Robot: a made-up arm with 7 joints. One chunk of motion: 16 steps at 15 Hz.
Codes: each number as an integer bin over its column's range. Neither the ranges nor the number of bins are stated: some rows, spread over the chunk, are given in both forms.
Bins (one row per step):
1: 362 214 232 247 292 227 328
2: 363 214 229 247 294 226 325
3: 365 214 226 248 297 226 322
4: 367 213 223 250 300 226 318
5: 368 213 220 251 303 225 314
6: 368 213 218 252 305 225 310
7: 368 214 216 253 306 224 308
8: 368 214 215 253 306 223 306
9: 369 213 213 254 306 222 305
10: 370 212 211 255 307 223 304
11: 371 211 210 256 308 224 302
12: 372 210 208 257 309 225 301
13: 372 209 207 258 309 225 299
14: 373 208 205 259 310 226 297
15: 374 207 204 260 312 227 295
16: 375 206 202 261 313 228 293
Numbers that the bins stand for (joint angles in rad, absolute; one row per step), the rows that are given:
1: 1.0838 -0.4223 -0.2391 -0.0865 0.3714 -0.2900 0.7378
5: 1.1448 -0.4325 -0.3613 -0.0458 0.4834 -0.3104 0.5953
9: 1.1550 -0.4325 -0.4325 -0.0153 0.5139 -0.3409 0.5037
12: 1.1855 -0.4630 -0.4834 0.0153 0.5444 -0.3104 0.4630
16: 1.2160 -0.5037 -0.5444 0.0560 0.5851 -0.2798 0.3816
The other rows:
2: 1.0939 -0.4223 -0.2697 -0.0865 0.3918 -0.3002 0.7072
3: 1.1143 -0.4223 -0.3002 -0.0763 0.4223 -0.3002 0.6767
4: 1.1346 -0.4325 -0.3307 -0.0560 0.4528 -0.3002 0.6360
6: 1.1448 -0.4325 -0.3816 -0.0356 0.5037 -0.3104 0.5546
7: 1.1448 -0.4223 -0.4020 -0.0254 0.5139 -0.3205 0.5342
8: 1.1448 -0.4223 -0.4121 -0.0254 0.5139 -0.3307 0.5139
10: 1.1652 -0.4427 -0.4528 -0.0051 0.5241 -0.3307 0.4935
11: 1.1753 -0.4528 -0.4630 0.0051 0.5342 -0.3205 0.4732
13: 1.1855 -0.4732 -0.4935 0.0254 0.5444 -0.3104 0.4427
14: 1.1957 -0.4834 -0.5139 0.0356 0.5546 -0.3002 0.4223
15: 1.2059 -0.4935 -0.5241 0.0458 0.5750 -0.2900 0.4020

